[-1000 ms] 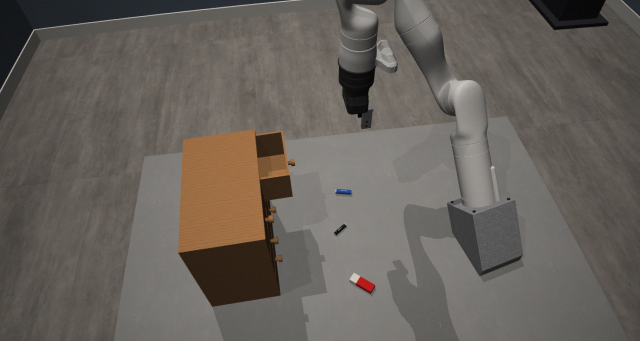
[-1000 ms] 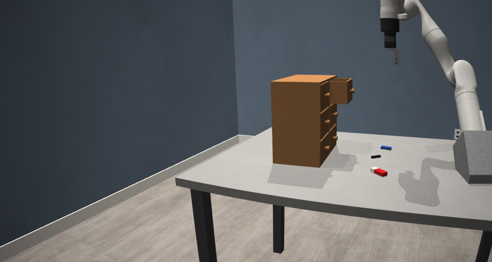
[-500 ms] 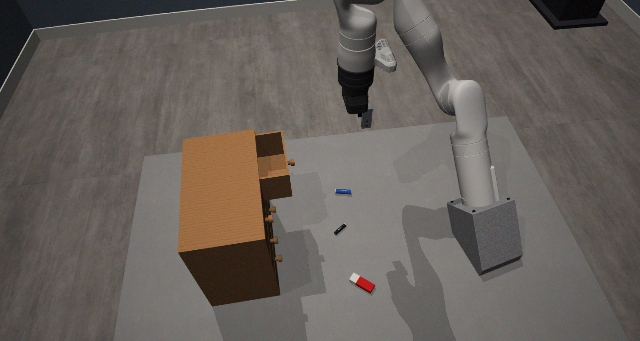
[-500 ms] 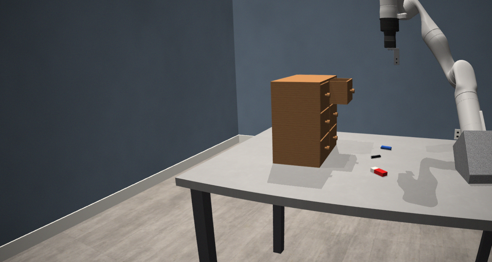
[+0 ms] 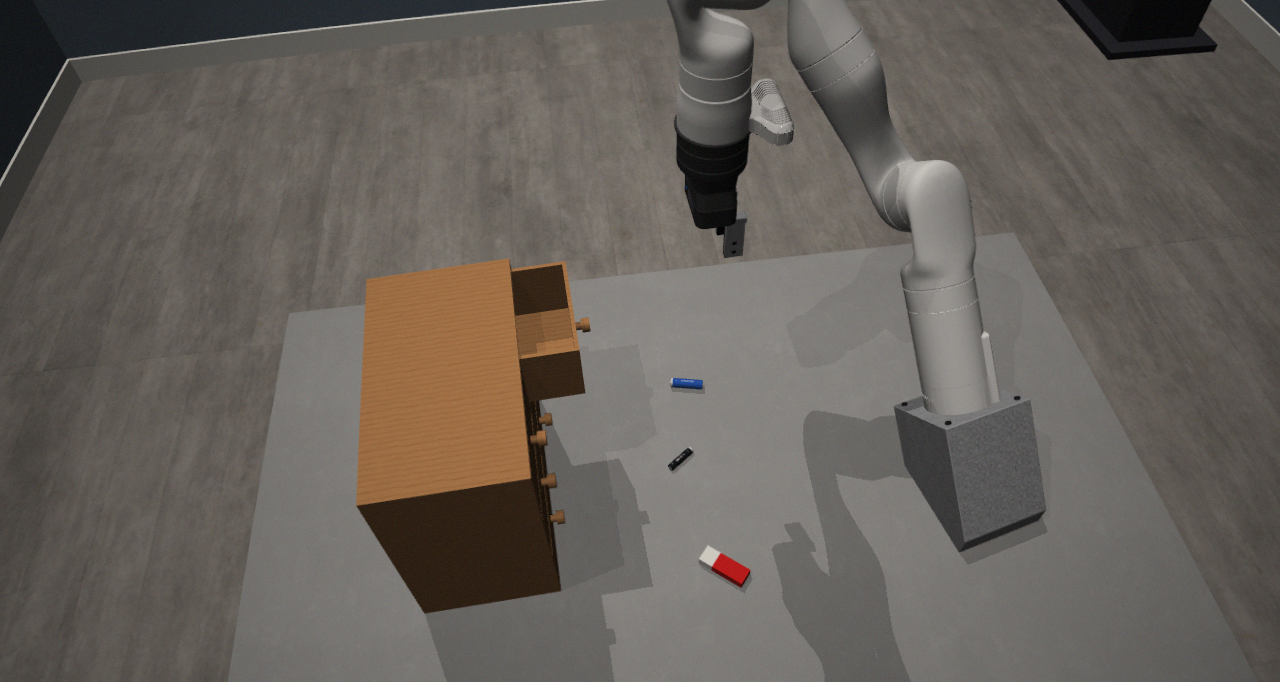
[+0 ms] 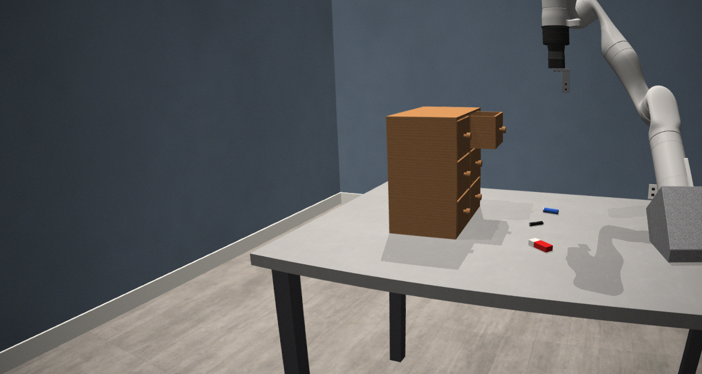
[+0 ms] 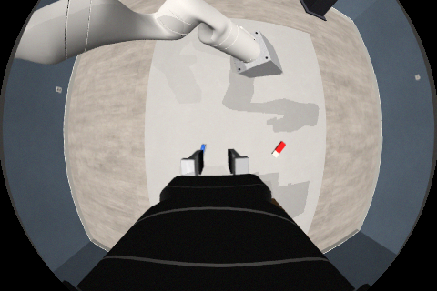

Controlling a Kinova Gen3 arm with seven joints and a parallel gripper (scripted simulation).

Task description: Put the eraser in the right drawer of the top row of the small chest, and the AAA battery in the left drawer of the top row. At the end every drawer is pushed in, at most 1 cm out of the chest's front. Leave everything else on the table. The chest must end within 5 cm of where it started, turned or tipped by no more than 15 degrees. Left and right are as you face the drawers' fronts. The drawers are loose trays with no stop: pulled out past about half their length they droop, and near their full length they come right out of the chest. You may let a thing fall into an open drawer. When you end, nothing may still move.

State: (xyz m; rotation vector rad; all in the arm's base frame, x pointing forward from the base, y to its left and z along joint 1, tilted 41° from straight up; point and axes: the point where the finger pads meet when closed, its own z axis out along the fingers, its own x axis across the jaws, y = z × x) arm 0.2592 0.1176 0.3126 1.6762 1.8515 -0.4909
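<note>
My gripper is now 370 mm above the white eraser, 240 mm to the right of it and 40 mm short of it. Round my hand: thicker blue battery (370 mm below, 50 mm to the right, 40 mm ahead); thin black battery (370 mm below, 70 mm to the left, 70 mm ahead).
</note>
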